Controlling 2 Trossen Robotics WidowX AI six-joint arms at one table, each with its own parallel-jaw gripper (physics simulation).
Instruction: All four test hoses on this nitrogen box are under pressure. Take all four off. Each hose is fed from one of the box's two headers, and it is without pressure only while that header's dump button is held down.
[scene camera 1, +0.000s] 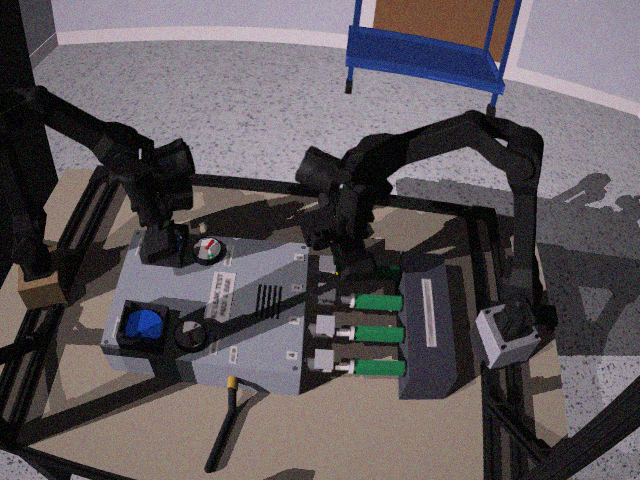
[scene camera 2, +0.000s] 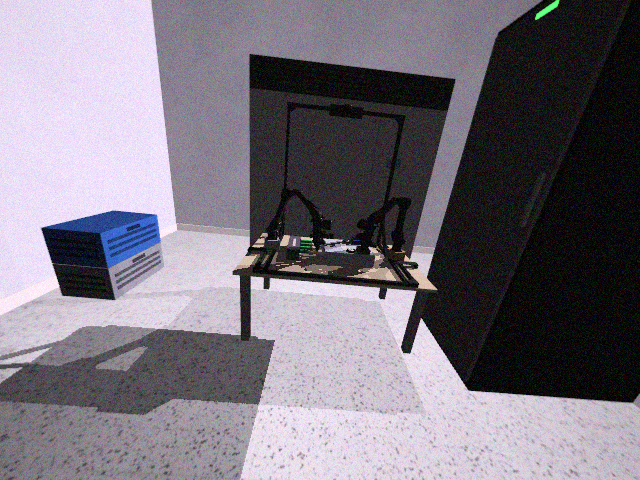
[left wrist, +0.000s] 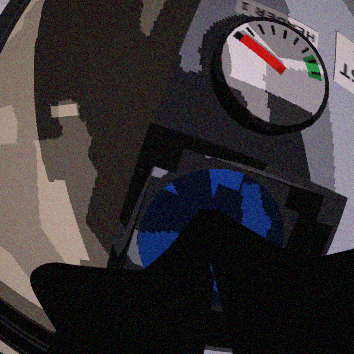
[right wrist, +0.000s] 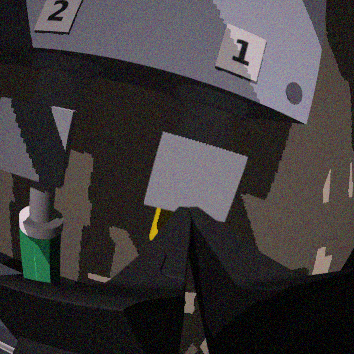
Labels:
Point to a blue dump button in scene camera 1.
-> At 143, 325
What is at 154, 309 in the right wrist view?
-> My right gripper.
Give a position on a grey nitrogen box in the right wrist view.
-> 221, 67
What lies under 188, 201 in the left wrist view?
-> A blue dump button.

